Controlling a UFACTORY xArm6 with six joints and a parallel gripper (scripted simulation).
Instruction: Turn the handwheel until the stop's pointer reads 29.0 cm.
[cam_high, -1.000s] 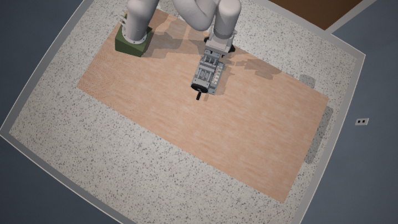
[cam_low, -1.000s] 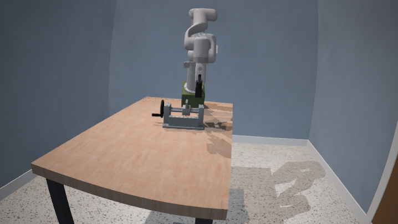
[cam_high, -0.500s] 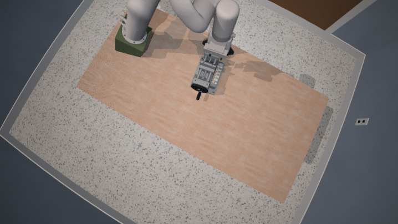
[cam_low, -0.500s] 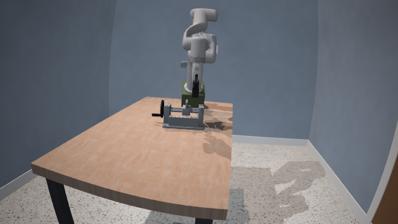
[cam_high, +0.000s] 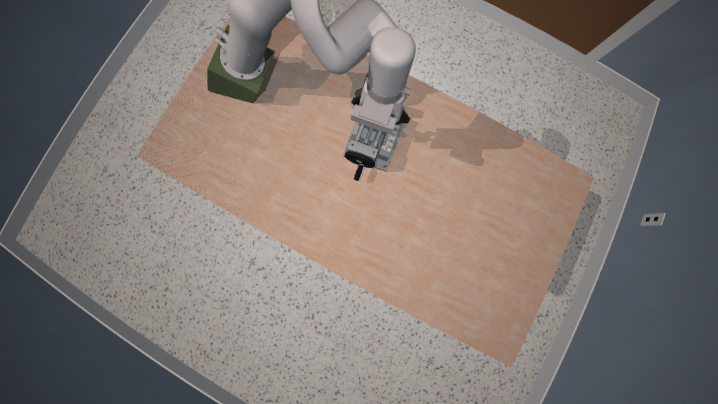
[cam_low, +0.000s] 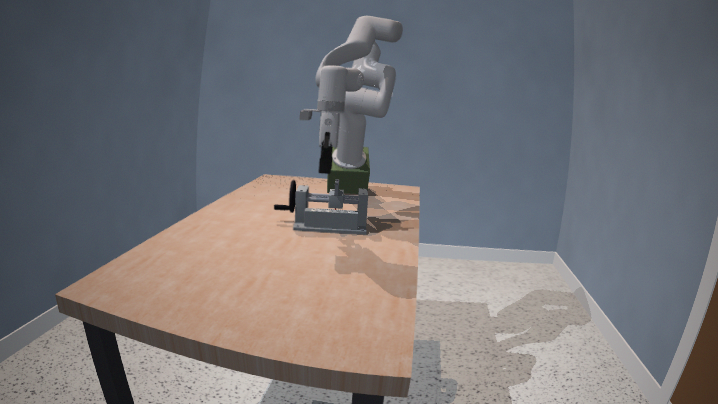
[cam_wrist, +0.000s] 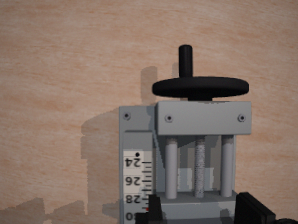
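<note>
My gripper is now 10 mm short of the black handwheel, 110 mm to the left of it and 120 mm above it. Also, from my hand: stop carriage (10 mm behind, 30 mm to the left, 80 mm below); then crank handle (10 mm ahead, 120 mm to the right, 130 mm below).
</note>
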